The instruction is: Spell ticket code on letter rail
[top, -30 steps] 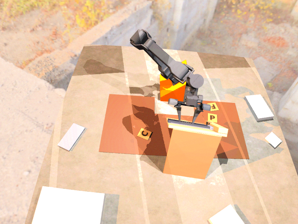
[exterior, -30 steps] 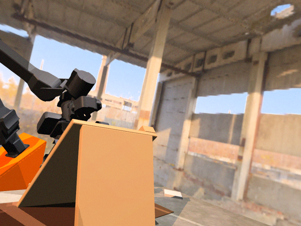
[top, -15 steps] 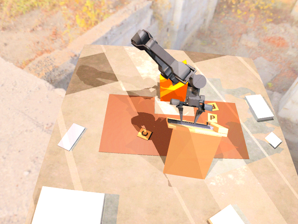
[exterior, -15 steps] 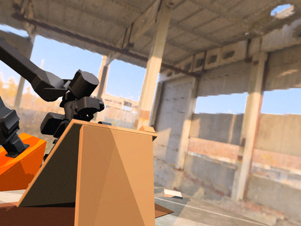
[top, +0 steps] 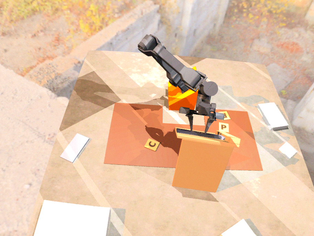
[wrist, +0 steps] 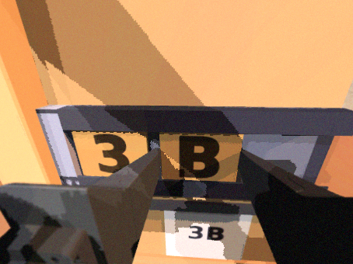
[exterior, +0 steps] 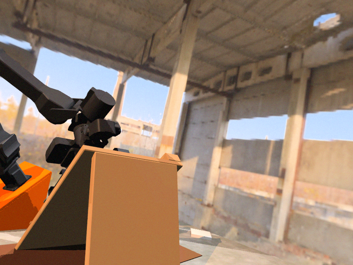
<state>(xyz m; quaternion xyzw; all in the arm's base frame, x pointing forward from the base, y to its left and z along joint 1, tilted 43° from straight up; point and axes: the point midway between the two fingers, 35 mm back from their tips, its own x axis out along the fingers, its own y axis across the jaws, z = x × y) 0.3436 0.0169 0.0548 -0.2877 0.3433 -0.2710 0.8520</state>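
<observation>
The white ticket lies 6 cm behind my gripper tip and 7 cm below it. From my gripper tip the other things lie so: orange mat 16 cm behind, 18 cm below; grey slab 8 cm behind, 55 cm to the right, 18 cm below.
</observation>
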